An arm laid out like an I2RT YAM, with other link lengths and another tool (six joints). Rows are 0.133 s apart.
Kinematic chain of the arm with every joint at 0, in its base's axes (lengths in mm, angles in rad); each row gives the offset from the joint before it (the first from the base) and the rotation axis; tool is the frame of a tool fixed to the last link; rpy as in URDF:
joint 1: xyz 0 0 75.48 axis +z
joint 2: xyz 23 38.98 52.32 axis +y
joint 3: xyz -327.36 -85.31 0 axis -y
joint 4: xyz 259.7 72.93 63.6 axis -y
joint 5: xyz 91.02 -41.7 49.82 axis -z
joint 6: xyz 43.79 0 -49.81 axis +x
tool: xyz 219 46 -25 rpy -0.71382 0.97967 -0.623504
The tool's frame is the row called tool.
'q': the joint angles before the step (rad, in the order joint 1, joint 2, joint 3, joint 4, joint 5, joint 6). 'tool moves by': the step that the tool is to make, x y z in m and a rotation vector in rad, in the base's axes. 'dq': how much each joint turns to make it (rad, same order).
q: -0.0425 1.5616 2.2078 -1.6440 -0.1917 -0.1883
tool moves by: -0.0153 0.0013 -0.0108 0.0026 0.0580 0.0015
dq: 0.0020 0.0001 -0.0129 -0.0450 0.0001 0.0005
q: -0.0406 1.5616 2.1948 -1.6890 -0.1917 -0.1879
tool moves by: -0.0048 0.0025 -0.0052 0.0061 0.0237 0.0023
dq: 0.0037 -0.0005 -0.0147 -0.0090 -0.0038 0.0038
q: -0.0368 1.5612 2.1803 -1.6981 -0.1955 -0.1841
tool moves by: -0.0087 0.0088 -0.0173 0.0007 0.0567 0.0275
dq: 0.0269 0.0002 -0.0567 0.0001 0.0003 -0.0008
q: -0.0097 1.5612 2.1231 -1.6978 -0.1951 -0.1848
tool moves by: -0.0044 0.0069 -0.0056 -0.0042 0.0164 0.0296
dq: 0.0235 -0.0001 -0.0179 0.0000 0.0013 -0.0074
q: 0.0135 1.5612 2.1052 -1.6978 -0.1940 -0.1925
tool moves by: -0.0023 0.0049 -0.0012 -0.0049 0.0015 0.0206
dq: 0.0190 -0.0018 -0.0048 0.0007 0.0038 -0.0035
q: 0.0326 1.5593 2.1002 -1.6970 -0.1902 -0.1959
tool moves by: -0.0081 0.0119 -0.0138 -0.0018 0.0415 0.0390
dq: 0.0389 -0.0002 -0.0500 0.0082 -0.0004 0.0001
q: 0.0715 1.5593 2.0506 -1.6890 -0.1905 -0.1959
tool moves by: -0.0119 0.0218 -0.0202 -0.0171 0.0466 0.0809
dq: 0.0842 0.0000 -0.0733 0.0249 0.0121 -0.0010
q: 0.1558 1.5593 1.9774 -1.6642 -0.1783 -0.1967
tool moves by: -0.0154 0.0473 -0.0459 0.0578 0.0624 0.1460
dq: 0.0985 -0.0185 -0.2338 0.1604 -0.0801 -0.0258
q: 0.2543 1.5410 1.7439 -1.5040 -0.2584 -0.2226
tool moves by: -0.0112 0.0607 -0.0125 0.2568 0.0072 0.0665
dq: 0.0082 -0.0709 -0.2649 0.2607 -0.2561 0.0204
